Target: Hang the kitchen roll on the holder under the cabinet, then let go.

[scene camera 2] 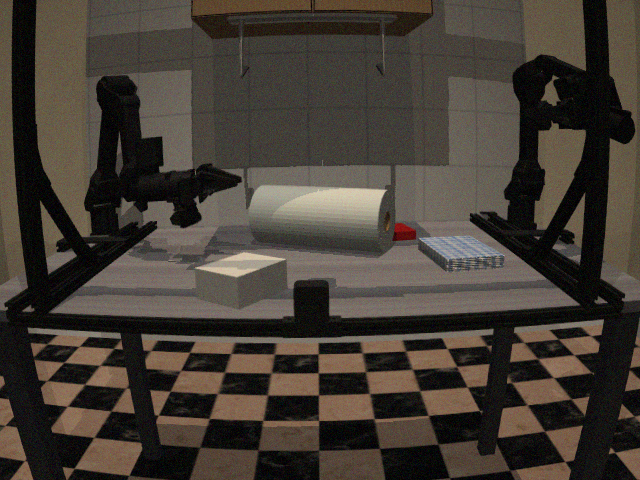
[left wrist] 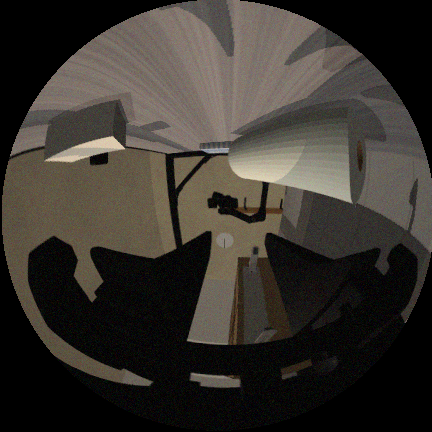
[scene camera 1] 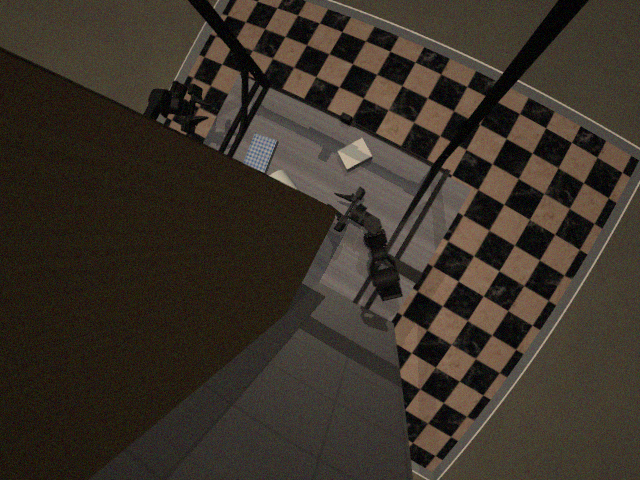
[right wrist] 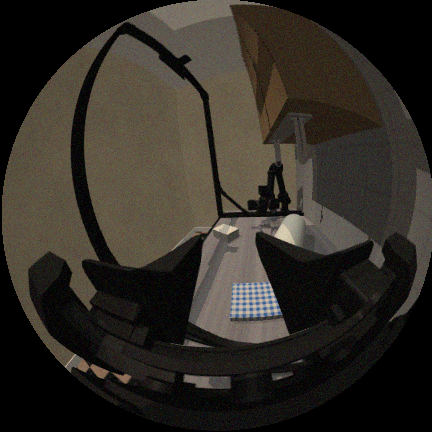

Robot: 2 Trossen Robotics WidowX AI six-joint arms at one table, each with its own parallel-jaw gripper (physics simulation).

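Frame: origin at the left arm's base, x ahead, y left, z up, level; metres.
Seen in the pictures: left gripper, between the fingertips: (scene camera 2: pixel 239 181) (left wrist: pixel 238 236) (scene camera 1: pixel 330 198) (right wrist: pixel 263 207); right gripper, between the fingertips: (scene camera 2: pixel 531 111) (left wrist: pixel 216 206) (scene camera 1: pixel 209 111) (right wrist: pixel 228 238); left arm's base, origin of its link: (scene camera 2: pixel 104 232) (right wrist: pixel 284 209); right arm's base, origin of its link: (scene camera 2: pixel 521 223).
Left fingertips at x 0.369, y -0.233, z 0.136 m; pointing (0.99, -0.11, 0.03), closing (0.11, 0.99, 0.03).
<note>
Offsets run from my left fingertips to a thing's top centre.
The white kitchen roll {dx +0.166, dy +0.091, dz -0.028 m} (scene camera 2: pixel 320 219) (left wrist: pixel 300 152) (right wrist: pixel 295 228) lies on its side on the table, below the holder; in scene camera 1 a small part of the roll (scene camera 1: pixel 280 178) shows past the cabinet's edge. The holder {dx +0.149, dy +0.078, dz +0.357 m} (scene camera 2: pixel 312 19) is under the cabinet (scene camera 2: pixel 258 6) (right wrist: pixel 320 75), with two arms hanging down and nothing on it. My left gripper (scene camera 2: pixel 239 179) (left wrist: pixel 238 236) is open and empty, above the table just left of the roll's left end in scene camera 2. My right gripper (right wrist: pixel 228 238) is open and empty, high and well away from the roll, partly behind a frame post in scene camera 2.
A pale box {dx +0.011, dy -0.217, dz -0.105 m} (scene camera 1: pixel 354 153) (scene camera 2: pixel 240 281) (left wrist: pixel 85 137) (right wrist: pixel 226 231) stands near the front table edge. A blue checked cloth {dx +0.425, dy -0.051, dz -0.130 m} (scene camera 1: pixel 261 152) (scene camera 2: pixel 460 250) (right wrist: pixel 256 300) lies right of the roll in scene camera 2. A red object {dx +0.343, dy +0.171, dz -0.135 m} (scene camera 2: pixel 404 231) is beside the roll's right end. Black frame posts flank the table.
</note>
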